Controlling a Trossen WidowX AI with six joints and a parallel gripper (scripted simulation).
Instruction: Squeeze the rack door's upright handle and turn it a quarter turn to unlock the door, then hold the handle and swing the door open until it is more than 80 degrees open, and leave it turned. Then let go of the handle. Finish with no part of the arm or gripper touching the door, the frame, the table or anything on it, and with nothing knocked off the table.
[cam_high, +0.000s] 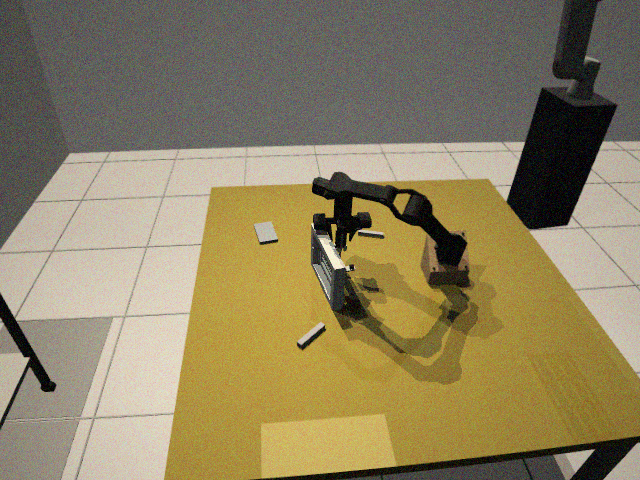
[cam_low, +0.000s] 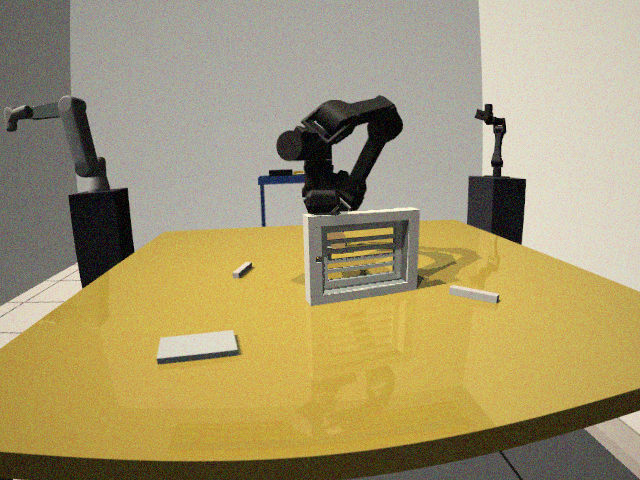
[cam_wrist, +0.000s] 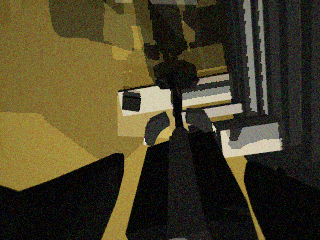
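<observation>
The dark upright handle is 2 cm below my gripper tip and 1 cm to the left of it. Also, from my gripper tip: flat grey plate: 25 cm to the right, 23 cm ahead, 11 cm below.
</observation>
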